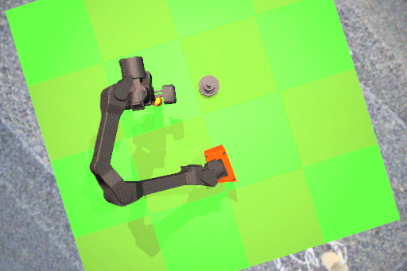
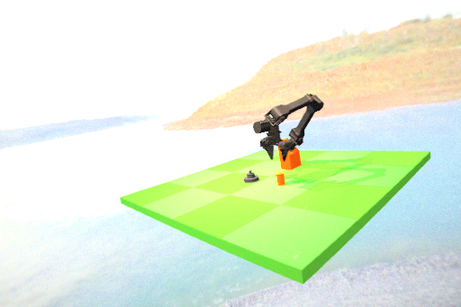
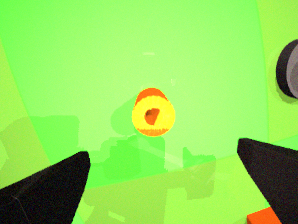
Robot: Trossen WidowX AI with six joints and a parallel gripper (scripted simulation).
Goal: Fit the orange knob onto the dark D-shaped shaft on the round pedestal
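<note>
Now: gripper tip 90 mm above the orange knob. The rest, counted from my gripper tip: round grey pedestal 30 mm behind, 210 mm to the right, 90 mm below.
</note>
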